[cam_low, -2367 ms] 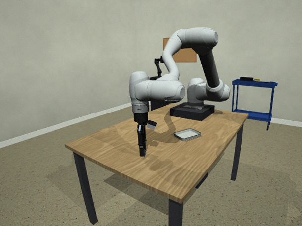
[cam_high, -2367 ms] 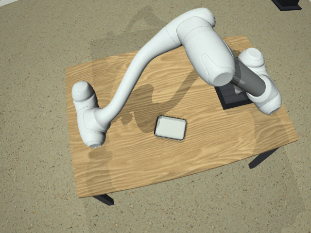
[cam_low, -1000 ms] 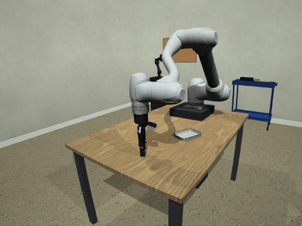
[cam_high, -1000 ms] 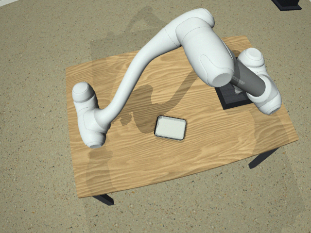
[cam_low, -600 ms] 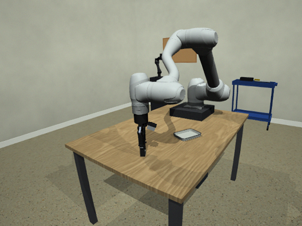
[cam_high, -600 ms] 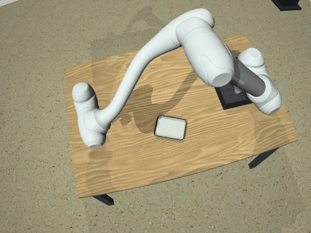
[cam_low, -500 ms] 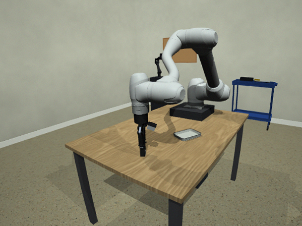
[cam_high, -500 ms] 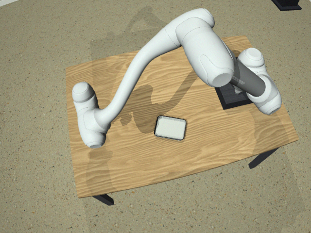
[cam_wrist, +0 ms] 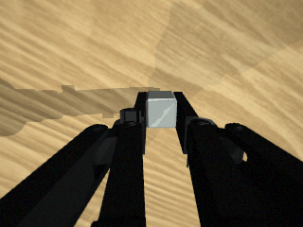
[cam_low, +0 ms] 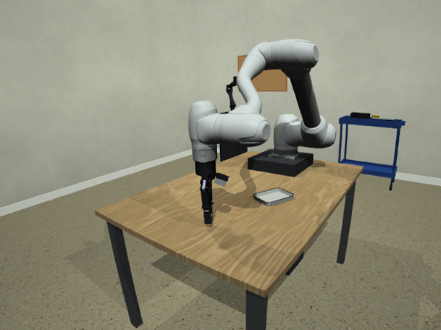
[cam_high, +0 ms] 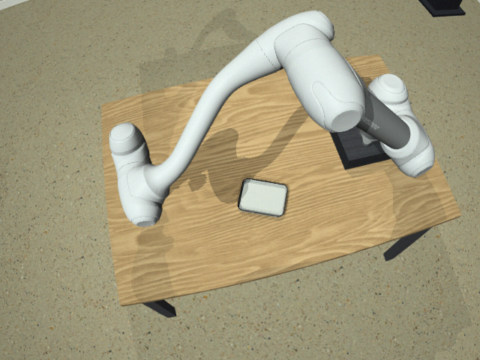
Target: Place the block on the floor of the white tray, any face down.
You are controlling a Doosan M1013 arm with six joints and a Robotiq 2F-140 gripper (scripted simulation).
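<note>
Right now the white tray is 39 cm behind my hand, 9 cm to the left of it and 4 cm below it. The rest, counted from my hand: block (2 cm below).
</note>
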